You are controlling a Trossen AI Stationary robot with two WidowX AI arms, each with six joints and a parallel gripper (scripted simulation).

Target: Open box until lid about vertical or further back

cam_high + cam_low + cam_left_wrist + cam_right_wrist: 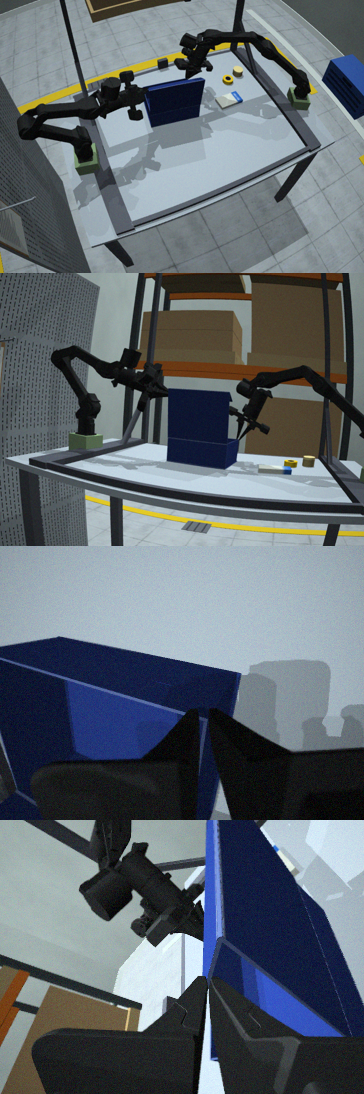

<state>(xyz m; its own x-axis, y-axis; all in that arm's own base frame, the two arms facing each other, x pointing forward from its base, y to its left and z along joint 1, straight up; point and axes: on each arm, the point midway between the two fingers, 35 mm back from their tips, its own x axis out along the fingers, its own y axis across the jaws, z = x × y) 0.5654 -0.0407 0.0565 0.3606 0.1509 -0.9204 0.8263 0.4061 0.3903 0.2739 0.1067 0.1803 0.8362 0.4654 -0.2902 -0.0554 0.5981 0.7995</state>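
Now: the lid flap 140 mm to the left of my right hand. From my right hand the other things lie so: yellow ring (480 mm to the left, 240 mm below, 160 mm behind); then tan cylinder (550 mm to the left, 220 mm below, 200 mm behind).
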